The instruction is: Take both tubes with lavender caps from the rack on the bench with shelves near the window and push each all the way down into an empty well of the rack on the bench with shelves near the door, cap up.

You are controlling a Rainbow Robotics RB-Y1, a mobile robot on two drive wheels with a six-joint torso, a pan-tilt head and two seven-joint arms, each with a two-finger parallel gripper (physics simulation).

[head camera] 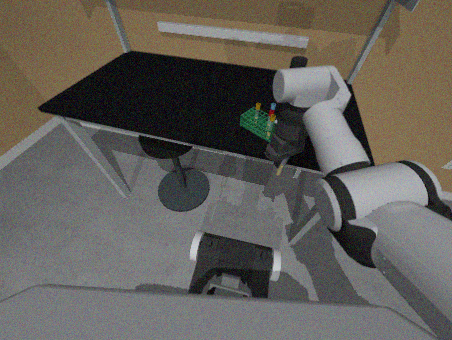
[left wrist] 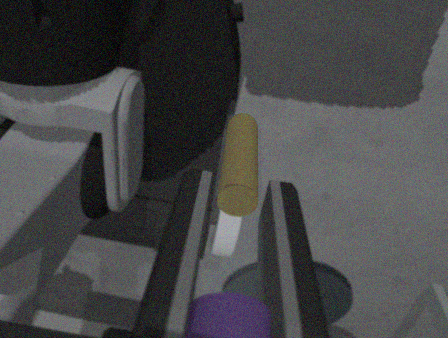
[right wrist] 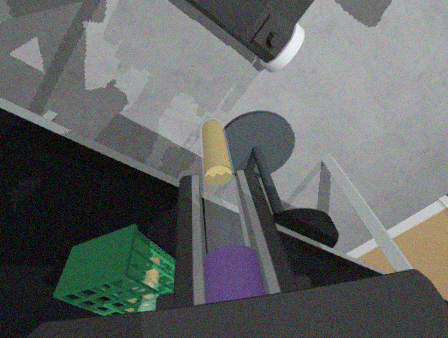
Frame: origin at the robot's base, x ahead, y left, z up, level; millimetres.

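Seen in the pictures: left gripper, between the fingertips: [left wrist: 236, 197]; right gripper, between the fingertips: [head camera: 279, 164] [right wrist: 218, 185]; robot's base, origin of its link: [head camera: 234, 257] [right wrist: 225, 0].
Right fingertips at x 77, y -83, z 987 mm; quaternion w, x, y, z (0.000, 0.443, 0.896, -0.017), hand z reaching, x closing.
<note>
Pixels of each thing's top centre, then the offset from my right fingertips to it. "pt": a spot on its surface instead. Level surfaces: height alone.
- green rack, centre of its top: [right wrist: 148, 314] [head camera: 265, 120] dx +240, dy +63, dz -16 mm
- black bench, height of its surface: dz -73 mm
- tube with a blue cap, a spot on its surface: [head camera: 273, 106] pt dx +258, dy +45, dz +41 mm
A green rack [head camera: 250, 121] [right wrist: 100, 265] stands on the black bench [head camera: 150, 90] [right wrist: 75, 190]. It holds tubes with orange caps [head camera: 258, 106] and a tube with a blue cap [head camera: 273, 106]; the arm hides part of the rack. My right gripper [head camera: 283, 161] [right wrist: 218, 185] is shut on a lavender-capped tube [head camera: 280, 170] [right wrist: 234, 275], with its yellow end pointing away from the wrist. It is near the bench's front edge, beside the rack. My left gripper [left wrist: 236, 197] is shut on another lavender-capped tube [left wrist: 230, 317], over the floor near the robot's body. It does not show in the head camera.
A stool with a round base [head camera: 183, 190] [right wrist: 270, 130] stands at the bench's front, its seat [head camera: 165, 146] partly under the top. Upright posts [head camera: 117, 25] [head camera: 372, 40] rise at the bench's back corners. The robot's dark wheeled base [head camera: 235, 247] is below the head camera.
</note>
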